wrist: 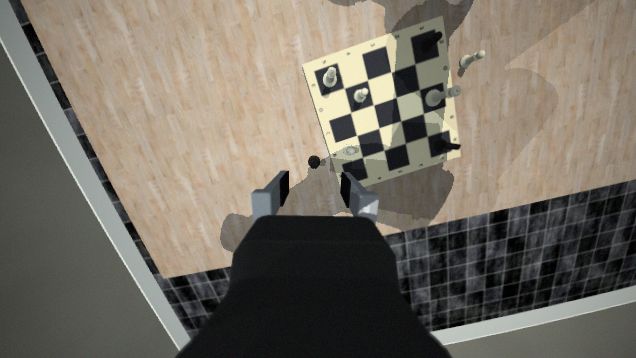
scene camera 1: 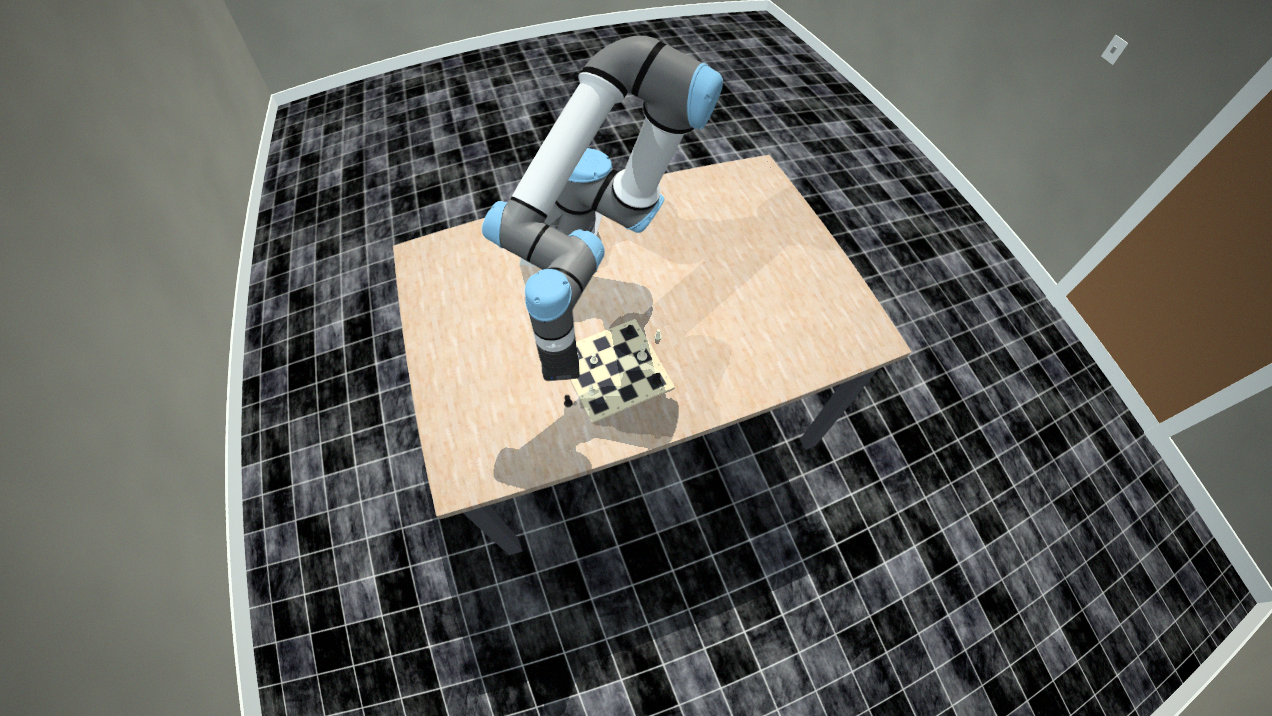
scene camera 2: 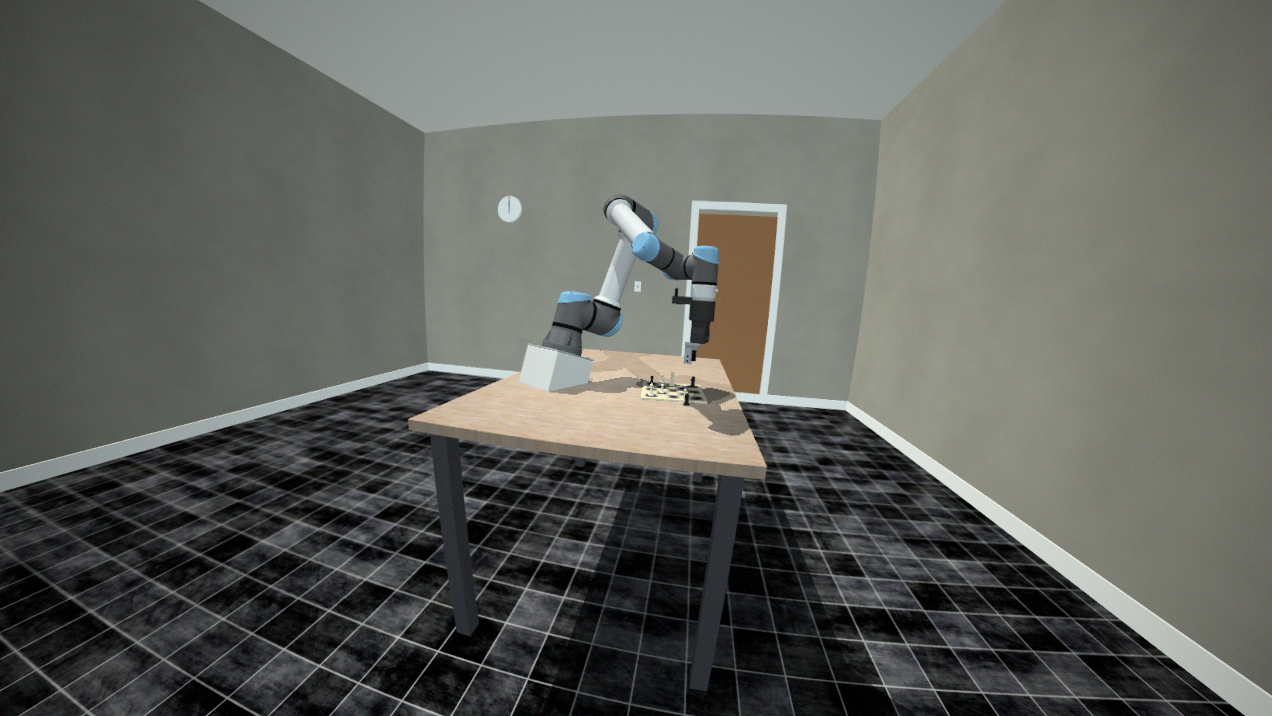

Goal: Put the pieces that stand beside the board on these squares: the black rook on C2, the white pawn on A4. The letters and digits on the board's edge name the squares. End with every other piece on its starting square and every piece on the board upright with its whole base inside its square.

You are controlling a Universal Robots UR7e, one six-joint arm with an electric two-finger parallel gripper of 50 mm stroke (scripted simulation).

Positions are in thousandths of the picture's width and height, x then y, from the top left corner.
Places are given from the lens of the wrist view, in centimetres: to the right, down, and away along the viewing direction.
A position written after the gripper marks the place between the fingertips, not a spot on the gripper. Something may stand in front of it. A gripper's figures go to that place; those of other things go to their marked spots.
gripper (wrist: 496, 510): 0, 0, 16
chessboard (wrist: 619, 367): 13, -8, 28
